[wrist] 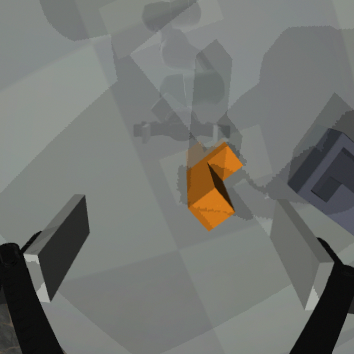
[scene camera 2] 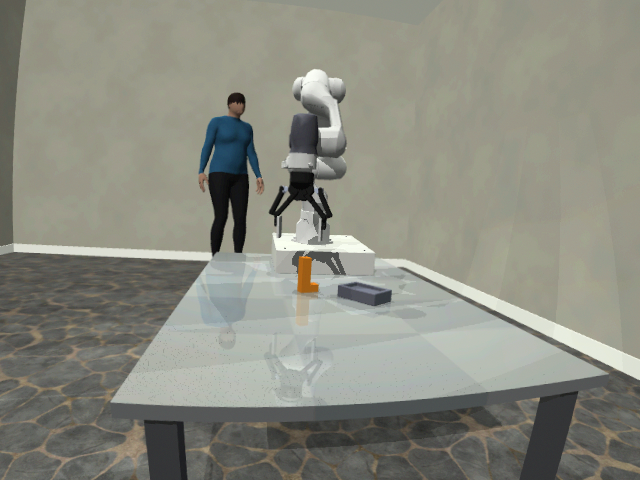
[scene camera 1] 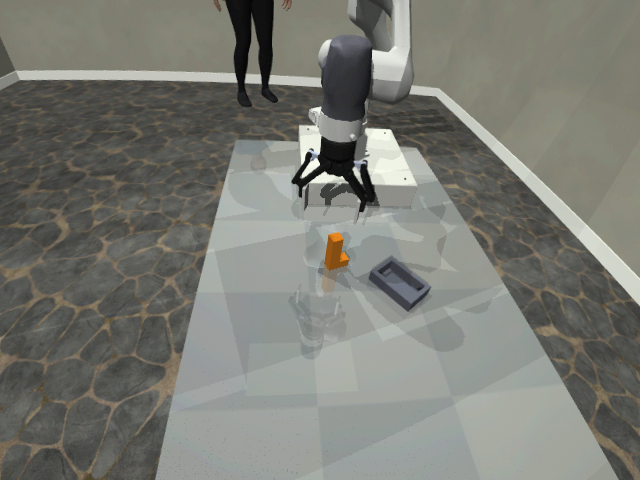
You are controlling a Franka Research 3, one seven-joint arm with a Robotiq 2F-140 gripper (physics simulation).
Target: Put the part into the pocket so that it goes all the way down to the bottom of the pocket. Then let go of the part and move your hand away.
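The part, an orange L-shaped block (scene camera 1: pixel 333 252) (scene camera 2: pixel 305 274) (wrist: pixel 212 210), stands upright on the table with its short foot at the bottom. The foot points toward the pocket's side in both scene views. The pocket is an L-shaped recess in a dark grey-blue block (scene camera 1: pixel 395 292) (scene camera 2: pixel 364 294) (wrist: pixel 345 204), which lies to the right of the part, apart from it; its far right portion is cut off in the wrist view. My gripper (scene camera 1: pixel 329 209) (scene camera 2: pixel 300 230) (wrist: pixel 179 216) is wide open and empty. It hangs above the table, higher than the part, with its fingers pointing down.
The table (scene camera 1: pixel 268 434) (scene camera 2: pixel 310 410) is glossy and shows reflections and shadows. The white robot base (scene camera 1: pixel 361 196) (scene camera 2: pixel 323 262) stands at its far end, behind the part. A person (scene camera 1: pixel 252 46) (scene camera 2: pixel 230 149) stands beyond the table at the back left.
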